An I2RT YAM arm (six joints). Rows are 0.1 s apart.
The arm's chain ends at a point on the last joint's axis. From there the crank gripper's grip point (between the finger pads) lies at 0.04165 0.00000 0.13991 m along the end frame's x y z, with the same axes.
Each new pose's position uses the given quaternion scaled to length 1; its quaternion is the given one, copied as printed.
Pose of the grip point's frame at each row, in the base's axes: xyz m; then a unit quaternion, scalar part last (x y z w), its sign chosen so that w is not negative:
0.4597 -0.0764 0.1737 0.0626 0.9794 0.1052 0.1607
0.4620 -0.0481 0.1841 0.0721 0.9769 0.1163 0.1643
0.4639 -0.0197 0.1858 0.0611 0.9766 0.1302 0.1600
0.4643 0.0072 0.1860 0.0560 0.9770 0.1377 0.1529
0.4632 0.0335 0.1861 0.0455 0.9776 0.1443 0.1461
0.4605 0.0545 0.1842 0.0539 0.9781 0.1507 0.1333
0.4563 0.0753 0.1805 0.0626 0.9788 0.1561 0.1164
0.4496 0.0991 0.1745 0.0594 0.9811 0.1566 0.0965
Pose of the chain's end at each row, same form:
0.4530 -0.1089 0.3158 0.0626 0.9794 0.1052 0.1607
0.4537 -0.0840 0.3253 0.0721 0.9769 0.1163 0.1643
0.4572 -0.0592 0.3262 0.0611 0.9766 0.1302 0.1600
0.4598 -0.0344 0.3259 0.0560 0.9770 0.1377 0.1529
0.4611 -0.0096 0.3256 0.0455 0.9776 0.1443 0.1461
0.4617 0.0092 0.3230 0.0539 0.9781 0.1507 0.1333
0.4619 0.0280 0.3185 0.0626 0.9788 0.1561 0.1164
0.4611 0.0516 0.3121 0.0594 0.9811 0.1566 0.0965

